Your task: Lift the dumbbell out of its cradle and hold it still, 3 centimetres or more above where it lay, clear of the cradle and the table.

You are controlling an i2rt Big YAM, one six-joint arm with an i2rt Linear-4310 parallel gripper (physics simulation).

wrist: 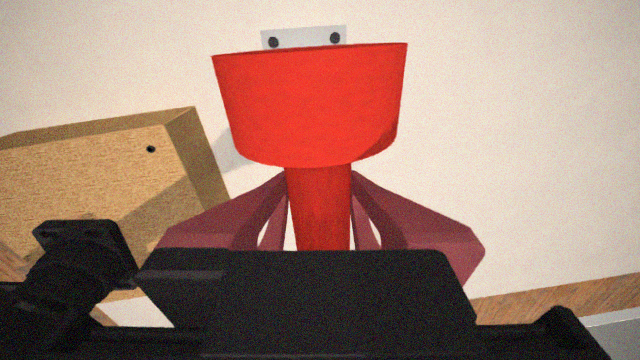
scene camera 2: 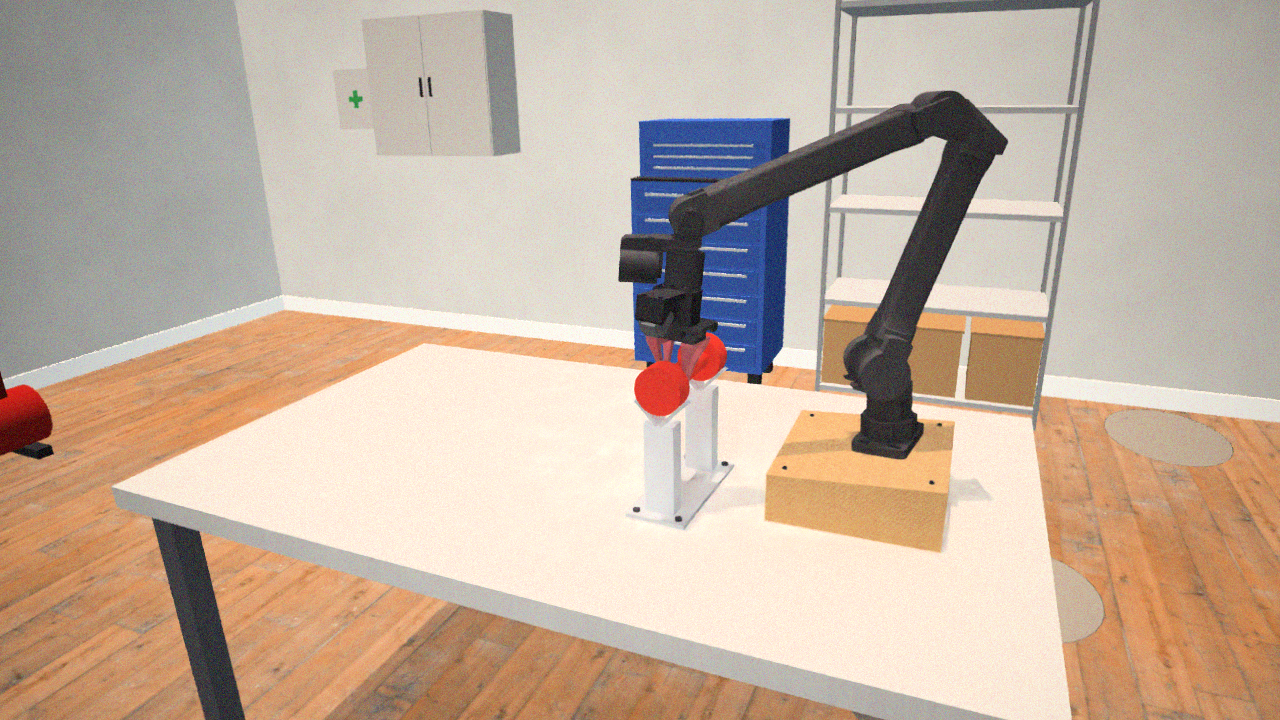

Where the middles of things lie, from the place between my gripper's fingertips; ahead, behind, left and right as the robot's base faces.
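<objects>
The white cradle (scene camera 2: 676,486) sits 11 cm below my hand and 3 cm to the right of it. Then I consider the red dumbbell (scene camera 2: 660,389), which is 1 cm above my hand and, again, 3 cm to the right of it. Going by their middles, the dumbbell is the nearest to my hand of the things named here.
</objects>
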